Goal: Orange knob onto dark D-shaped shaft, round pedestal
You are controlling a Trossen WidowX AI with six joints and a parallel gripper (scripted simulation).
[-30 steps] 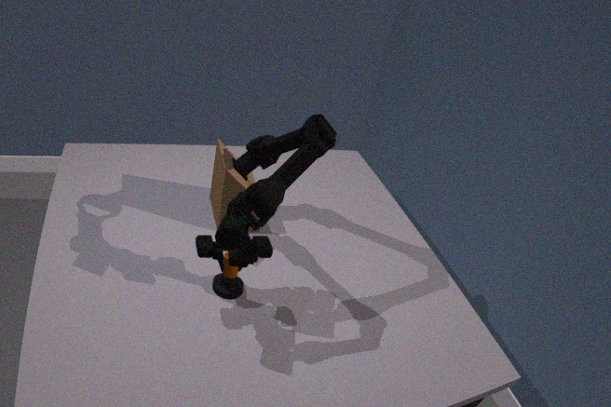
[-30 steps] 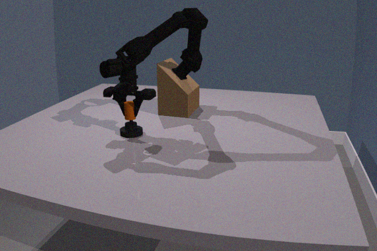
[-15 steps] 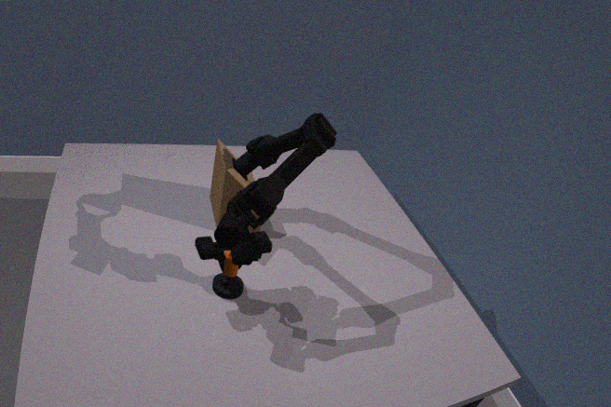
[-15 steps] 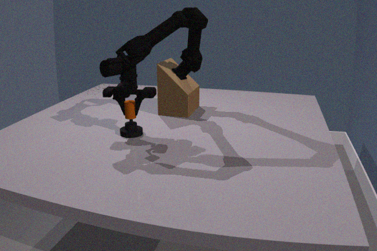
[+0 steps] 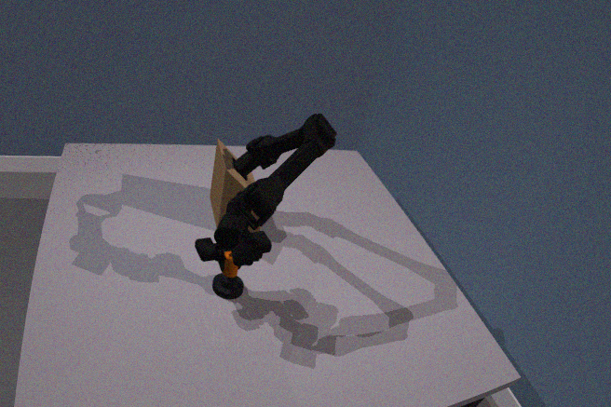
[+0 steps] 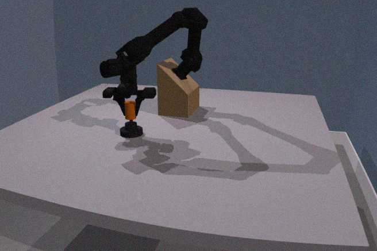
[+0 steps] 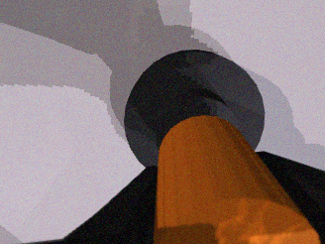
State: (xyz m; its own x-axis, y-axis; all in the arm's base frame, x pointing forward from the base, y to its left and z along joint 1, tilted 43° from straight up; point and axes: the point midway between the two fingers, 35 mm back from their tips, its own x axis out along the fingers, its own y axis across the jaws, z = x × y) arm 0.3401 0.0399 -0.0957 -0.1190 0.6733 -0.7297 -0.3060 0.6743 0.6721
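Now: gripper tip 20 mm below the orange knob. Round my gripper tip: dark round pedestal: 40 mm below.
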